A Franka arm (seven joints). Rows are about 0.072 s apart.
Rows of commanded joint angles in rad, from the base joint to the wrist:
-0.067, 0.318, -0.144, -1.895, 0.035, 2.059, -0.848
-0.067, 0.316, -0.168, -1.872, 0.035, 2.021, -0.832
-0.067, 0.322, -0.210, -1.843, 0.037, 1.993, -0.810
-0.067, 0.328, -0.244, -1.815, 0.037, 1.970, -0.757
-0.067, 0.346, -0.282, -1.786, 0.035, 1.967, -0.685
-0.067, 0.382, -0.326, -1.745, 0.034, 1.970, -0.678
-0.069, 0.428, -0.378, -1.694, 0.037, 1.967, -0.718
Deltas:
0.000, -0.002, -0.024, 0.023, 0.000, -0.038, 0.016
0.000, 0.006, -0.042, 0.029, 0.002, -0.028, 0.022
0.000, 0.006, -0.034, 0.028, 0.000, -0.023, 0.053
0.000, 0.018, -0.038, 0.029, -0.002, -0.003, 0.072
0.000, 0.036, -0.044, 0.041, -0.001, 0.003, 0.007
-0.002, 0.046, -0.052, 0.051, 0.003, -0.003, -0.040

